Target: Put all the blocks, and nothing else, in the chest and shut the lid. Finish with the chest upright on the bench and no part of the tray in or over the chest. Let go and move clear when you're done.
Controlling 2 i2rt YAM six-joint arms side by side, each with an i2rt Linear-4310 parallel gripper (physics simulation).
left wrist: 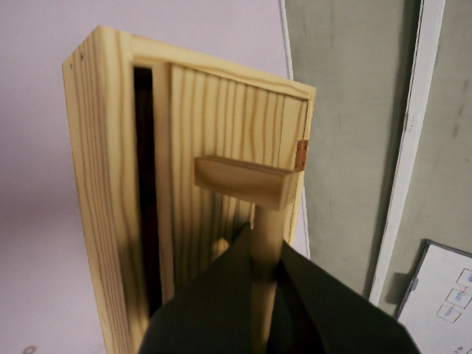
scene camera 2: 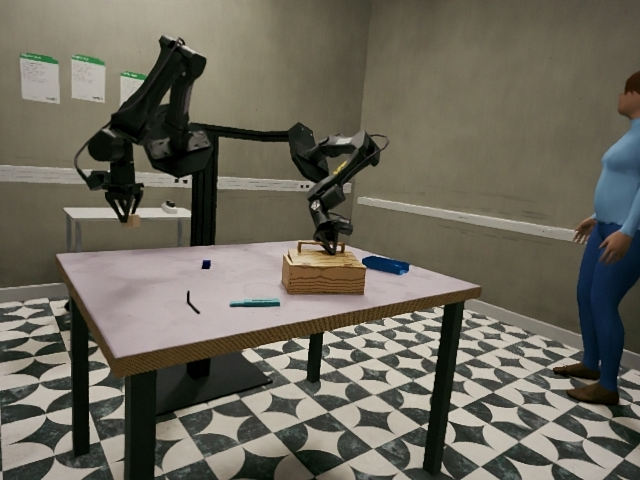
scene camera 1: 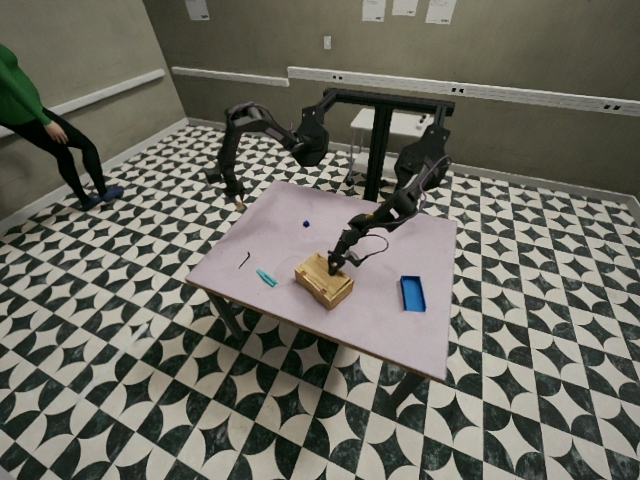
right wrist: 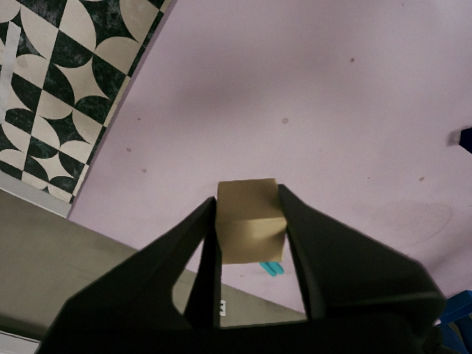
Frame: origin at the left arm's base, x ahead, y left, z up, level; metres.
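Seen in the pictures: left gripper, fingertip midpoint: (left wrist: 255, 232) (scene camera 2: 333, 254) (scene camera 1: 330, 274); right gripper, fingertip midpoint: (scene camera 2: 126, 221) (scene camera 1: 239, 204) (right wrist: 247, 200); left arm's base at its link origin: (scene camera 2: 311, 158) (scene camera 1: 421, 167); right arm's base at its link origin: (scene camera 2: 179, 146) (scene camera 1: 308, 144).
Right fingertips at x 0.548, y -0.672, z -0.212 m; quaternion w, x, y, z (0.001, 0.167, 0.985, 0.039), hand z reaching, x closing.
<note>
Offsets run from my right fingertips to a thing's top centre.
The wooden chest (scene camera 1: 330, 299) (scene camera 2: 323, 279) (left wrist: 82, 150) stands upright on the bench. Its lid (scene camera 1: 312, 268) (left wrist: 225, 125) is nearly down; a dark gap shows along one edge in the left wrist view, and the contents are too dark to tell. My left gripper (scene camera 1: 332, 269) (scene camera 2: 331, 252) (left wrist: 255, 232) is shut at the lid's top, beside and partly behind the handle (left wrist: 240, 179) (scene camera 2: 310, 242). My right gripper (scene camera 1: 239, 199) (scene camera 2: 125, 220) (right wrist: 247, 200) is shut on a tan block @(dx +0.005, dy +0.010, dz +0.021 m) (scene camera 2: 133, 221), high at the bench's left side. A dark blue block @(dx -0.245, dy +0.227, dz -0.166 m) (scene camera 1: 306, 223) (scene camera 2: 206, 264) (right wrist: 466, 139) lies on the bench.
The blue tray @(dx -0.214, dy +0.899, dz -0.158 m) (scene camera 1: 402, 294) (scene camera 2: 382, 264) lies right of the chest in scene camera 1, apart from it. A teal tool @(dx +0.145, dy +0.322, dz -0.179 m) (scene camera 1: 266, 277) (scene camera 2: 254, 302) (right wrist: 272, 268) and a bent black rod @(dx +0.151, dy +0.164, dz -0.159 m) (scene camera 1: 244, 259) (scene camera 2: 189, 302) lie to the chest's left.
</note>
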